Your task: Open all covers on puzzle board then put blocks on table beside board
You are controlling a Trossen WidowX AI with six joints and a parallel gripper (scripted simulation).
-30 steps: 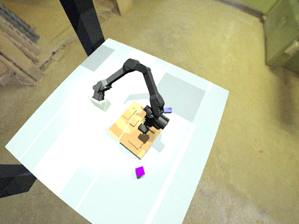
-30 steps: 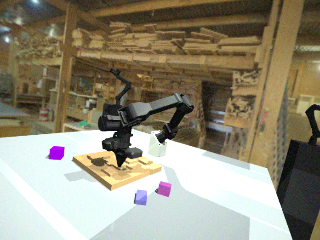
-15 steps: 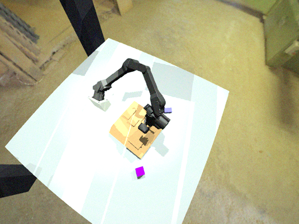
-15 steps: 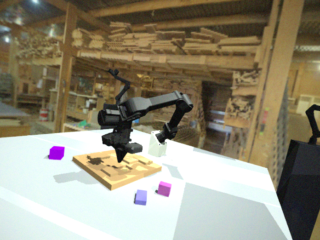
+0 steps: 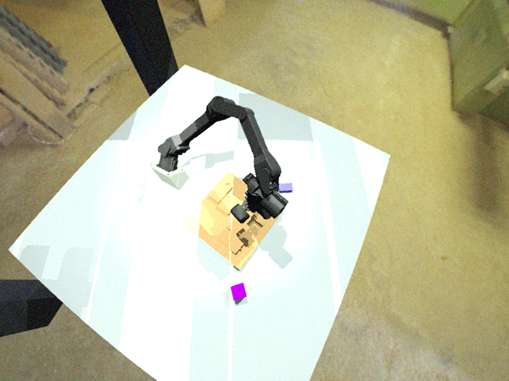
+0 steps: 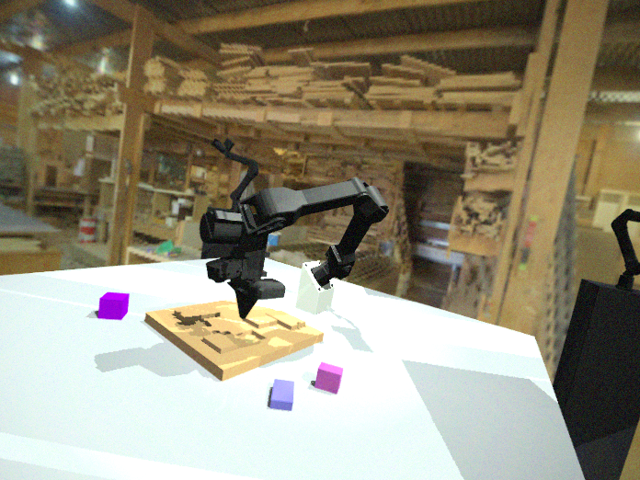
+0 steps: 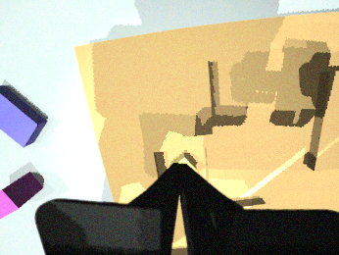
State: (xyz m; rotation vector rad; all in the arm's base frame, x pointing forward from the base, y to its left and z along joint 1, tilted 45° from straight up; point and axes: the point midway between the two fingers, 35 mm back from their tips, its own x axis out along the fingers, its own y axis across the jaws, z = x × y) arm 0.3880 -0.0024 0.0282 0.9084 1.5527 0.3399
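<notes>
My gripper tip is 60 mm past the tan puzzle board, 60 mm to the left of it and 50 mm above it. Also, from my gripper tip: pink block 10 mm behind, 210 mm to the left, 50 mm below; then purple block 80 mm ahead, 300 mm to the right, 50 mm below; then lavender block 80 mm ahead, 160 mm to the left, 60 mm below.
</notes>
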